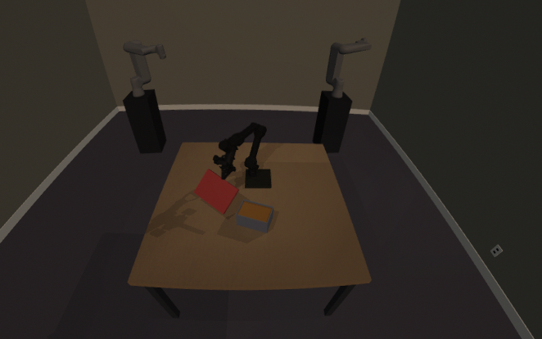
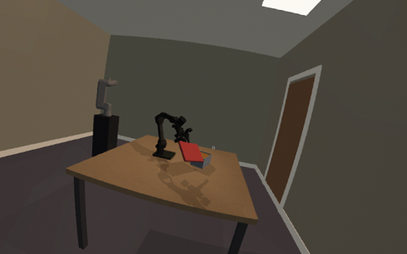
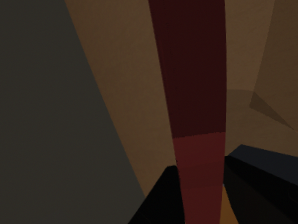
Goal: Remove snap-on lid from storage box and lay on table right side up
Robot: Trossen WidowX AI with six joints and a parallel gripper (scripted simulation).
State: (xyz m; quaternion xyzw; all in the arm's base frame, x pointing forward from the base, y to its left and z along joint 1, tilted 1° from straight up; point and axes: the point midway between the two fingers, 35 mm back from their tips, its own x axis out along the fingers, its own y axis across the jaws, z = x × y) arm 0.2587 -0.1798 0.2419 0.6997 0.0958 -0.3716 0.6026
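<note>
The snap-on lid is 5 cm to the right of my gripper tip, 5 cm below it and 4 cm ahead of it. Round my gripper tip: grey storage box: 18 cm to the left, 18 cm below, 14 cm ahead.
</note>
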